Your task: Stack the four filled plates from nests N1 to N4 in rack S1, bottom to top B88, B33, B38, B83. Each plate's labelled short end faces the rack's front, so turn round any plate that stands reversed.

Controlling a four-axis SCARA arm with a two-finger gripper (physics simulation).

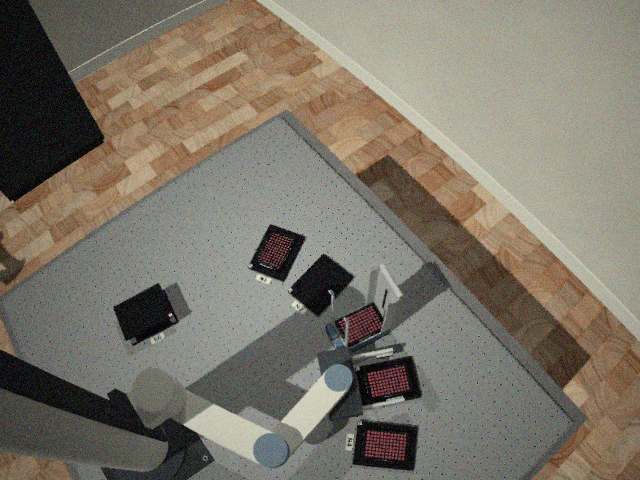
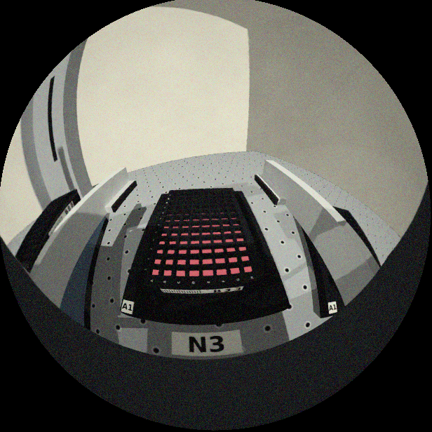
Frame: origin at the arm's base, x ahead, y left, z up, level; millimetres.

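Seen in the pictures: gripper, fingertip midpoint: (image 1: 398, 374); arm's base, origin of the base link: (image 1: 146, 446).
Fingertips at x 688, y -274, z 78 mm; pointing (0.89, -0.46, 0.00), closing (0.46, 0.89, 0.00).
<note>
Offsets run from my fingertips to a thing's top centre. "spot": to the spot under its first point. Level surfaces: height alone.
My gripper (image 1: 385, 376) (image 2: 192, 168) is open, its fingers on both sides of the B33 plate @(dy +7, dx -23, dz -39 mm) (image 1: 388, 381) (image 2: 202, 250) in nest N3 and wider apart than it. The plate has red wells; its labelled short end is beside the N3 tag (image 2: 207, 344). Rack S1 @(spot: dy +156, dx +79, dz +228 mm) (image 1: 391, 283) (image 2: 72, 115) stands next to it and holds one red-welled plate @(dy +176, dx +15, dz +0 mm) (image 1: 360, 324). Another red-welled plate @(dy -126, dx -143, dz -39 mm) (image 1: 386, 445) lies in nest N4, and one @(dy +534, dx -27, dz -39 mm) (image 1: 277, 250) in the nest at the upper middle. Nest N2 @(dy +362, dx +15, dz -44 mm) (image 1: 321, 284) shows plain black, without red wells.
A black box-like holder @(dy +601, dx -473, dz +4 mm) (image 1: 146, 313) stands on the left of the perforated grey table @(dz -65 mm) (image 1: 206, 217). The white arm (image 1: 222, 423) reaches in from the lower left. The tall posts of S1 rise close beside the gripper, and nest N4 lies on its other side.
</note>
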